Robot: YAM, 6 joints.
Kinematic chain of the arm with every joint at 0, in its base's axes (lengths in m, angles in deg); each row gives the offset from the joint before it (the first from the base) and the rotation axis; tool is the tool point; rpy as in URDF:
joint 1: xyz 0 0 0.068 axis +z
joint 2: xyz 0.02 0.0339 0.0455 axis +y
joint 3: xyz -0.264 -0.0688 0 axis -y
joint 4: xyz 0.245 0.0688 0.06 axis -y
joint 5: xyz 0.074 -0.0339 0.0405 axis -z
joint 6: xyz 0.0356 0 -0.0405 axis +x
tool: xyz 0 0 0 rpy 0 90 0
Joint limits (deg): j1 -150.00..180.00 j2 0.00..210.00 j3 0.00..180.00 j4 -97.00..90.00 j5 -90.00..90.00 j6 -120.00..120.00
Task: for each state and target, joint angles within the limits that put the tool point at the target. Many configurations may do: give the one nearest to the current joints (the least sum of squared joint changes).
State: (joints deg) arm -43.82 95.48 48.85 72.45 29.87 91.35
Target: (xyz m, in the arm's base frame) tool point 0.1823 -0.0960 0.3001
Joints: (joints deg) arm -22.87 64.12 21.89 83.58 29.65 91.35
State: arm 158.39 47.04 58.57 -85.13 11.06 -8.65
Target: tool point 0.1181 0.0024 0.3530
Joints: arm 175.96 8.14 78.16 -96.81 17.52 -8.65
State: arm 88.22 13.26 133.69 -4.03 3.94 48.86
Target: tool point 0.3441 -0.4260 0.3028
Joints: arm 128.48 0.00 139.75 -4.36 6.91 48.86
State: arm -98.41 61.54 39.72 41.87 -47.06 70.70
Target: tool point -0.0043 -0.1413 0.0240
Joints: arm -101.04 103.17 5.33 27.05 -39.90 70.70
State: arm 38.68 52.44 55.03 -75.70 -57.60 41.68
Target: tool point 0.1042 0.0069 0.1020
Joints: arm -8.50 79.42 20.07 -57.51 -38.64 41.68
